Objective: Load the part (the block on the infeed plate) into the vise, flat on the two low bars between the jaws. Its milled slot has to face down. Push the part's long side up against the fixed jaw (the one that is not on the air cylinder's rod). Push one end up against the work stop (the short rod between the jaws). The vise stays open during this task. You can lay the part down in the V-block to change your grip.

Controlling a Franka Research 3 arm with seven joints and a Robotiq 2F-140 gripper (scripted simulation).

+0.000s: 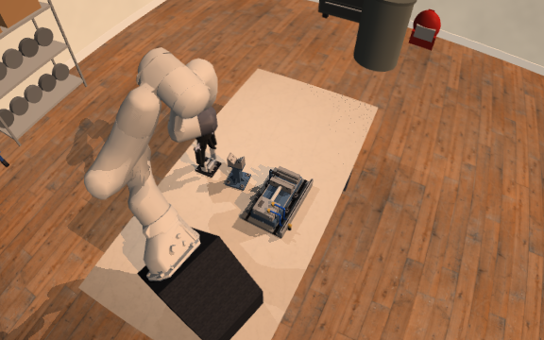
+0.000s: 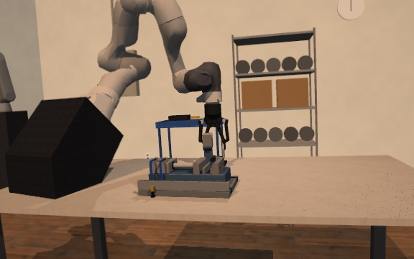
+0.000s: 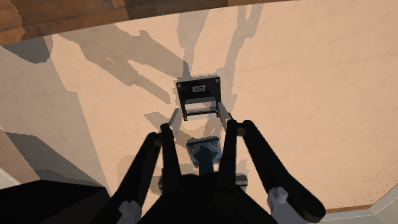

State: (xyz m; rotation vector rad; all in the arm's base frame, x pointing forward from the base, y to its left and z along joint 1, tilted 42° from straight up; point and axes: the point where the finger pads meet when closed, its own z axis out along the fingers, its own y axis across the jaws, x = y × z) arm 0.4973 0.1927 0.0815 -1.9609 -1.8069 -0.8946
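Right now my hand is 3 cm above the part. From my hand the other things lie so: vise 3 cm behind, 36 cm to the right, 2 cm below; then dark infeed plate 1 cm to the left, 6 cm below.
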